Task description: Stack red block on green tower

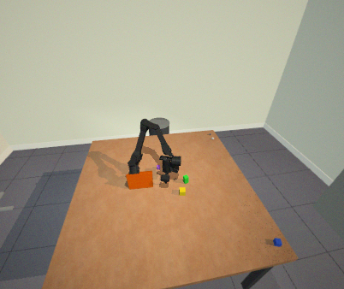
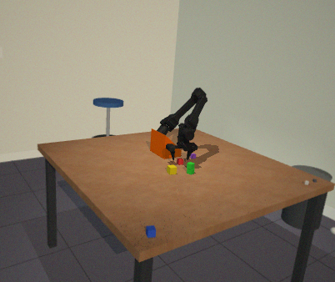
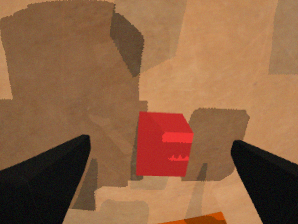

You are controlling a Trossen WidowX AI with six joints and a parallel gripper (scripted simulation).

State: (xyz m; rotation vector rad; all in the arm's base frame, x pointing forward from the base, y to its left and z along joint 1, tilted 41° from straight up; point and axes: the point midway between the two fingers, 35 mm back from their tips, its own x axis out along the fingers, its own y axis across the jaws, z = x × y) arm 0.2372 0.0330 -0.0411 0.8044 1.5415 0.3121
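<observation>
My gripper tip is now 10 mm above the red block. Also, from my gripper tip: yellow cube: 90 mm ahead, 130 mm to the right; then purple cube: 50 mm behind, 150 mm to the left, 10 mm below; then blue cube: 530 mm ahead, 580 mm to the right, 10 mm below.
</observation>
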